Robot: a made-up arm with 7 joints.
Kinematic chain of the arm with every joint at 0, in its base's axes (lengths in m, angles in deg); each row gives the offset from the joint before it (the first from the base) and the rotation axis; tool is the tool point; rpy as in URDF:
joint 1: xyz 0 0 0.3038 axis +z
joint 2: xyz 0 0 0 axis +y
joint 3: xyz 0 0 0.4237 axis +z
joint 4: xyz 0.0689 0 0 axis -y
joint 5: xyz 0.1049 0 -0.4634 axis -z
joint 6: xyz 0 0 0 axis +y
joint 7: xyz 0.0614 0 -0.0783 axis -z
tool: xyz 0 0 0 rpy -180 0 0
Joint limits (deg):
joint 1: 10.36..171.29
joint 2: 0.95..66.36
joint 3: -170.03..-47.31
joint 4: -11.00..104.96
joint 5: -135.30..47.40
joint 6: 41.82..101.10
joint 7: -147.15..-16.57
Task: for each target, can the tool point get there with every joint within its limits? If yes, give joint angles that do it. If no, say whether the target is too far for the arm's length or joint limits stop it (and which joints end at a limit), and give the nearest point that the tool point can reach.
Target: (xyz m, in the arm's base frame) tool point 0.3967 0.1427 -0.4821
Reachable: no: joint limits stop it (at a limit: joint 2, joint 3, joint 5) | nearest point 0.4111 0.1479 -0.0032 | short by 0.479 m
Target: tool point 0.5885 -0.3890 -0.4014
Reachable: no: joint limits stop it (at a limit: joint 2, joint 3, joint 5) | nearest point 0.4984 -0.3294 0.0145 | short by 0.430 m
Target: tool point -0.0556 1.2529 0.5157
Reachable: no: too far | nearest point -0.0394 0.8868 0.4538 | short by 0.372 m
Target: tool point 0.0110 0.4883 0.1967
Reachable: yes | joints 153.59 52.40 -61.68 48.54 -18.76 85.86 -79.75
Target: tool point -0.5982 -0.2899 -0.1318
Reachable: no: joint limits stop it (at a limit: joint 1, joint 2, joint 5) | nearest point -0.3516 -0.1715 0.2587 | short by 0.477 m
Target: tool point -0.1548 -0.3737 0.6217
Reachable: yes | joints 37.78 29.97 -158.27 48.70 13.72 76.96 -93.97
